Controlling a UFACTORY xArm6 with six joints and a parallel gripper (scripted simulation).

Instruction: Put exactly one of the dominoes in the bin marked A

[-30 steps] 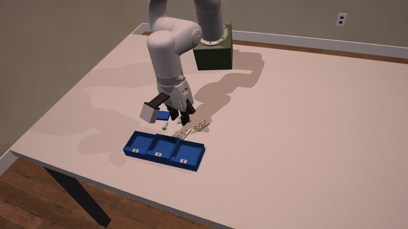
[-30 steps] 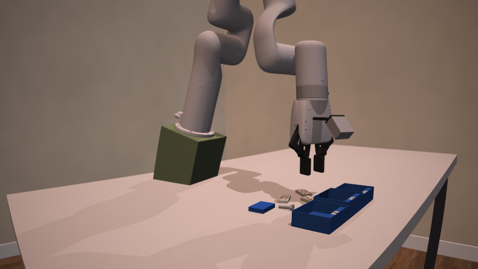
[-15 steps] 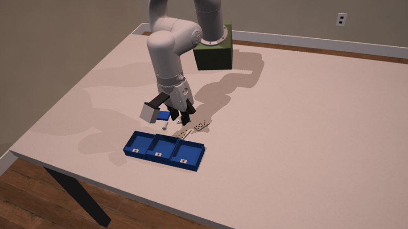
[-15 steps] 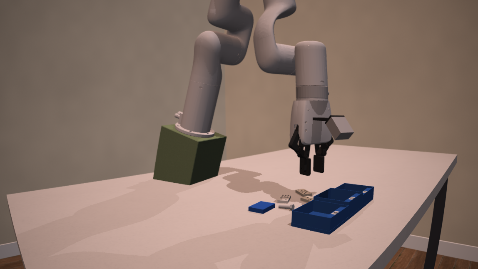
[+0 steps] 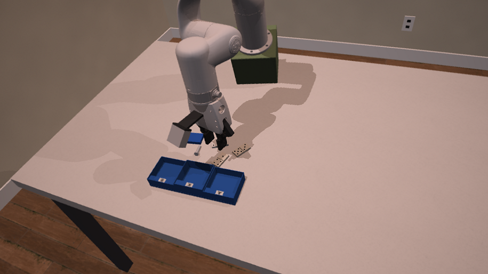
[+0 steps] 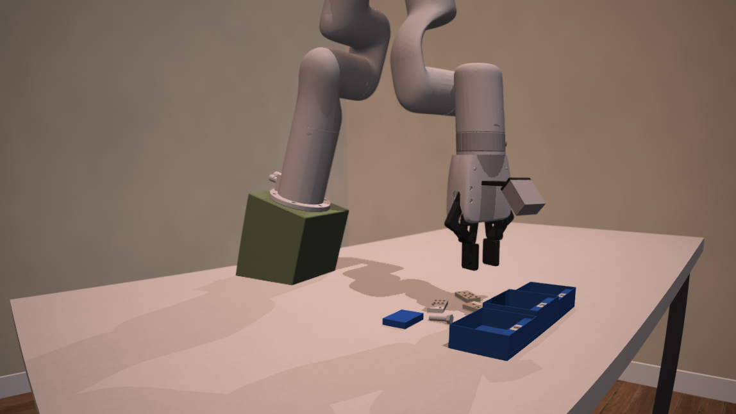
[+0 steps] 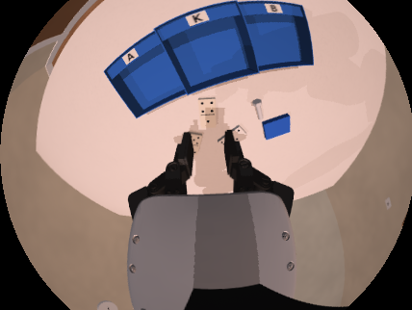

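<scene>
Now: hand 8 cm above the white domino. Round my hand: joined blue bins: 8 cm ahead, 7 cm below, 5 cm to the right; grey bolt: 8 cm to the right, 8 cm below, 2 cm behind; flat blue block: 10 cm to the right, 8 cm below, 8 cm behind.
</scene>
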